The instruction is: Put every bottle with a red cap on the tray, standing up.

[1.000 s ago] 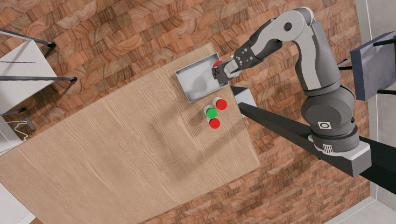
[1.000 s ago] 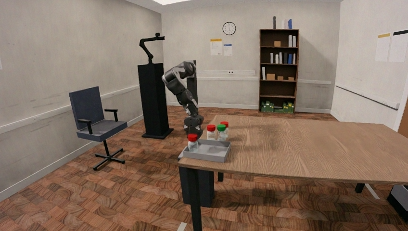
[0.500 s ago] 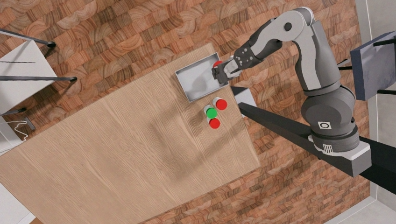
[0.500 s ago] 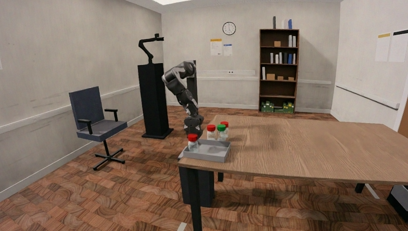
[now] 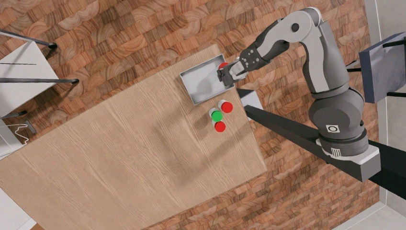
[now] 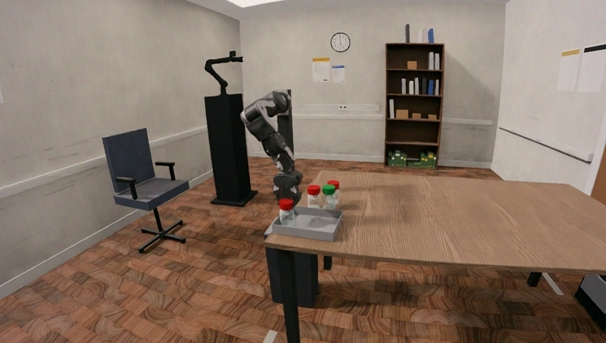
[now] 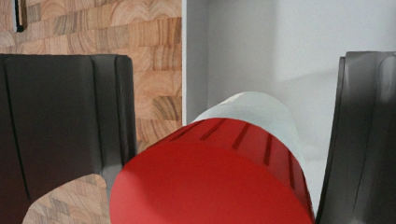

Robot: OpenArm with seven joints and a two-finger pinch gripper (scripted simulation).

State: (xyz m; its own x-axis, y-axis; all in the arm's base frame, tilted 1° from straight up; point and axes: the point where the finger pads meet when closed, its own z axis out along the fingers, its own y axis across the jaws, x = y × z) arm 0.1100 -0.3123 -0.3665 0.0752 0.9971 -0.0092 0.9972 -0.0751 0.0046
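Now: hand 80 mm short of the grey tray, 80 mm above it and 10 mm to the left of it. From my hand the other things lie so: green-capped bottle (170 mm to the left, 140 mm ahead, 50 mm below).
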